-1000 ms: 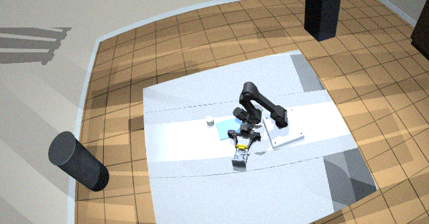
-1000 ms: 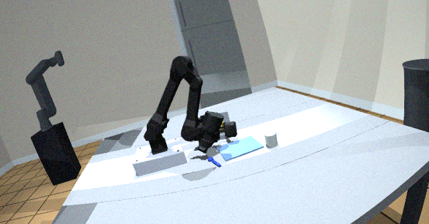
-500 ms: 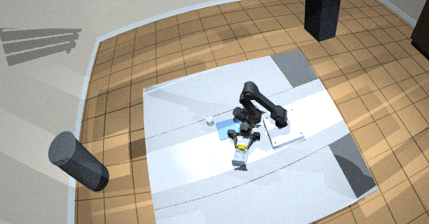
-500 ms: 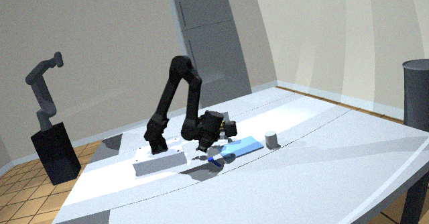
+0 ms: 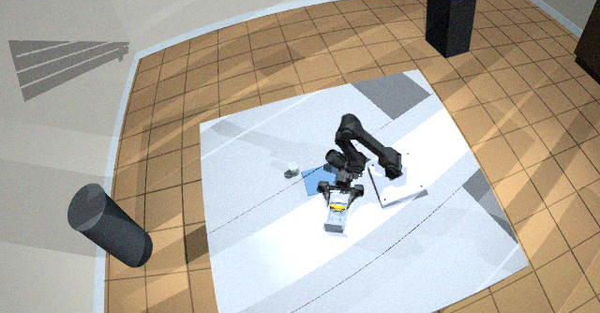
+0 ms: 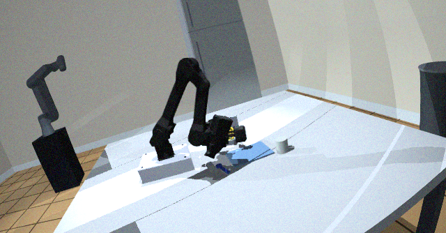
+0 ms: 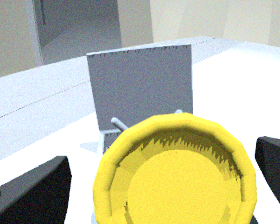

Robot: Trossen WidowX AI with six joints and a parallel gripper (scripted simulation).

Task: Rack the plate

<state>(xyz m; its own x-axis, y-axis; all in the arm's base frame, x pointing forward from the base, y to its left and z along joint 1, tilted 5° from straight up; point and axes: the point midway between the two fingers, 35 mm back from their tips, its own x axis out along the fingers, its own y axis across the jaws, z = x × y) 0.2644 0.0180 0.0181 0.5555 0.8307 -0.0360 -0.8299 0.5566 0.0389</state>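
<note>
The yellow plate is 1 cm to the right of my gripper tip and 1 cm below it. From my gripper tip the other things lie so: grey dish rack: 1 cm ahead, 2 cm to the left, 3 cm below; then blue spoon: 12 cm behind, 21 cm to the right, 5 cm below; then light blue mat: 19 cm to the right, 5 cm below.
</note>
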